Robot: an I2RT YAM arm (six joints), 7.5 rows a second.
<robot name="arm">
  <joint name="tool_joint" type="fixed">
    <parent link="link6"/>
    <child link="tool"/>
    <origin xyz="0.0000 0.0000 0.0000" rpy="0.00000 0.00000 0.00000"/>
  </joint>
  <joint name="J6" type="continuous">
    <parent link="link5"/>
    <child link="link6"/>
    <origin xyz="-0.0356 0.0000 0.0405" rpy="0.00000 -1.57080 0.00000"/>
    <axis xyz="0 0 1"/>
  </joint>
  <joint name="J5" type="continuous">
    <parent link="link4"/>
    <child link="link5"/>
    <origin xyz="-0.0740 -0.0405 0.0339" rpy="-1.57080 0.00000 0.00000"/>
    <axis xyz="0 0 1"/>
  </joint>
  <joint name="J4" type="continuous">
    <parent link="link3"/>
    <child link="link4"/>
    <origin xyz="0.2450 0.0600 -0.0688" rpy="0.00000 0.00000 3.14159"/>
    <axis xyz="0 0 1"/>
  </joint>
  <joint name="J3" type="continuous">
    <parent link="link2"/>
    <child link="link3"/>
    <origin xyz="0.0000 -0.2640 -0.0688" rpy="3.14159 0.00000 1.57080"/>
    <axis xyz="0 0 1"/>
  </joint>
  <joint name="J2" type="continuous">
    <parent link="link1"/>
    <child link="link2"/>
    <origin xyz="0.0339 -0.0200 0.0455" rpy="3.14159 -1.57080 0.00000"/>
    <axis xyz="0 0 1"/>
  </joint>
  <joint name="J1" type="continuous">
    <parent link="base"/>
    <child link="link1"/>
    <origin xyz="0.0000 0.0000 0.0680" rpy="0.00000 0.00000 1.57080"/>
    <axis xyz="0 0 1"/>
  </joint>
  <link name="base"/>
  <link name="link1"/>
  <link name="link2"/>
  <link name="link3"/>
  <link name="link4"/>
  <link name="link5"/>
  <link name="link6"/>
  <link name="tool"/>
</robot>
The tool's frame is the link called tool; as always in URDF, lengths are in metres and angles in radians. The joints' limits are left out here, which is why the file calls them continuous.
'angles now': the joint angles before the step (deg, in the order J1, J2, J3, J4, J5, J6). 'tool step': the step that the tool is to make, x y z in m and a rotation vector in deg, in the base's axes. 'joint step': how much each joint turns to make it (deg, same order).
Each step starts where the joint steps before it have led.
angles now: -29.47, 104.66, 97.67, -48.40, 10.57, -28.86
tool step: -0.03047, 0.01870, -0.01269, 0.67, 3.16, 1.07
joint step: 0.24, -7.21, -10.89, 0.83, 0.35, -1.25
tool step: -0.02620, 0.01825, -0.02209, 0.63, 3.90, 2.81
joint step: 0.54, -5.84, -10.64, 1.60, 0.02, -2.68
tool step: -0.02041, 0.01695, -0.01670, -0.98, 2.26, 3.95
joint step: 0.99, -5.16, -8.70, 2.71, 0.31, -3.59
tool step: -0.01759, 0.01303, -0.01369, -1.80, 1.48, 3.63
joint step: 0.76, -4.52, -7.24, 2.97, 0.67, -3.68
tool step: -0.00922, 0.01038, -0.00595, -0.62, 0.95, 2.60
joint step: 1.09, -2.67, -3.54, 0.67, 0.16, -1.83
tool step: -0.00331, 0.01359, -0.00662, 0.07, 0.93, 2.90
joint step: 2.37, -1.55, -2.60, 0.31, 0.04, -0.64
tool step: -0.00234, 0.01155, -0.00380, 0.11, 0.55, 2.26
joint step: 2.18, -1.24, -1.72, -0.04, 0.06, -0.12
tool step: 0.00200, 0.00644, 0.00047, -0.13, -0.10, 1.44
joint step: 1.53, -0.20, -0.07, 0.00, 0.12, 0.04
